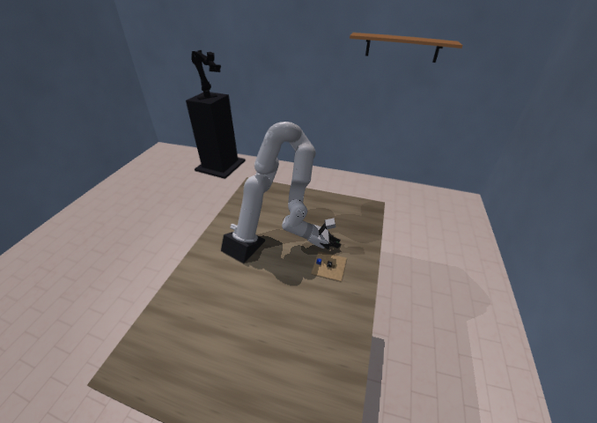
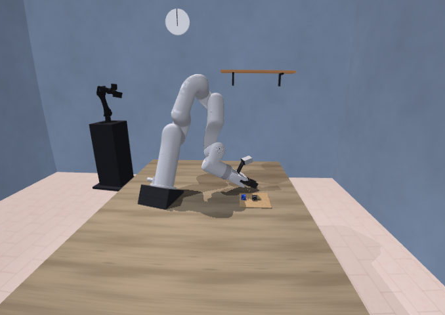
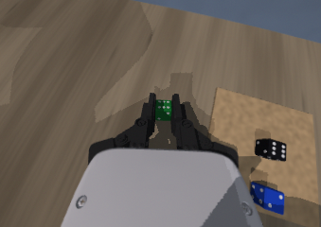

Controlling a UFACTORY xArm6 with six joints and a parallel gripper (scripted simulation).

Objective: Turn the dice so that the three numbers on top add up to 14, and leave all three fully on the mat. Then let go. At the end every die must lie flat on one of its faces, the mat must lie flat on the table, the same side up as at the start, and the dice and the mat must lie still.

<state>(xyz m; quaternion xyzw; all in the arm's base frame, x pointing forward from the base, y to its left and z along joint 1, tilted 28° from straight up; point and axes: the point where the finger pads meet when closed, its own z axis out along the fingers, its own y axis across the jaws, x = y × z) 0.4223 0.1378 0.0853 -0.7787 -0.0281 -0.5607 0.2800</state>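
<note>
My hand is 4 cm past the blue die, 14 cm to the left of it and 1 cm above it. The rest, counted from my hand: black die 1 cm ahead, 13 cm to the right, 1 cm below; then tan mat 1 cm ahead, 13 cm to the right, 2 cm below; then green die 1 cm ahead, 1 cm below.
</note>
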